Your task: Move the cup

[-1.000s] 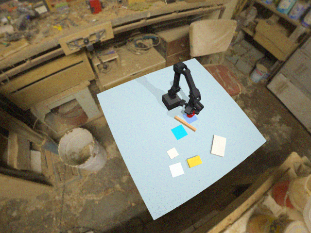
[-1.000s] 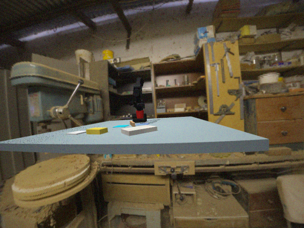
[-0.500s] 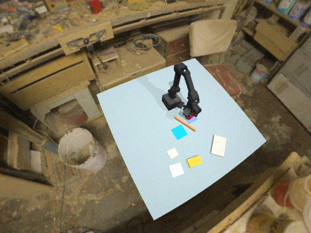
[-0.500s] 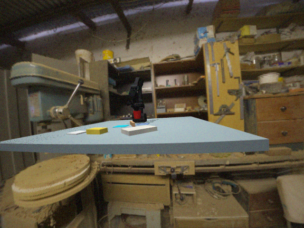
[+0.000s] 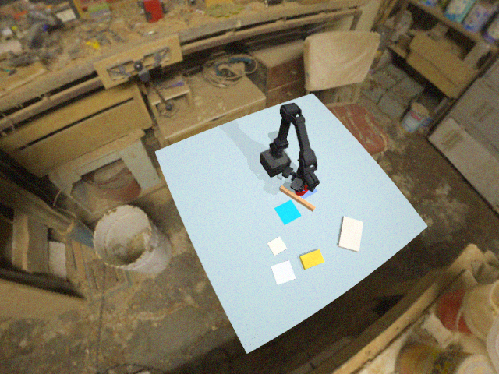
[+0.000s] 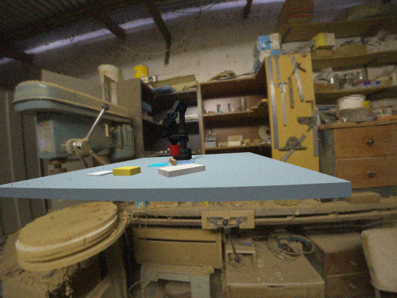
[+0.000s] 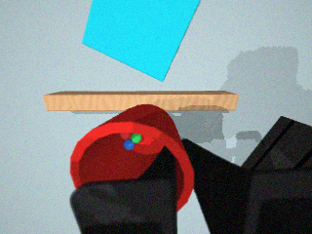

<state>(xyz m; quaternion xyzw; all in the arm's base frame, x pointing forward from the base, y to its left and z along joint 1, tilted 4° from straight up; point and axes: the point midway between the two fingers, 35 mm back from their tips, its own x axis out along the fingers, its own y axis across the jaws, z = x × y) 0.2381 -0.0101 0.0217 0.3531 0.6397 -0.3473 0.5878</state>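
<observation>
The cyan pad is 80 mm ahead of my gripper tip, 90 mm to the right of it and 100 mm below it. From my gripper tip the other things lie so: wooden bar 40 mm ahead, 90 mm below; then pale blue pad 80 mm to the left, 100 mm below; then red cup 30 mm ahead, 10 mm to the left.
</observation>
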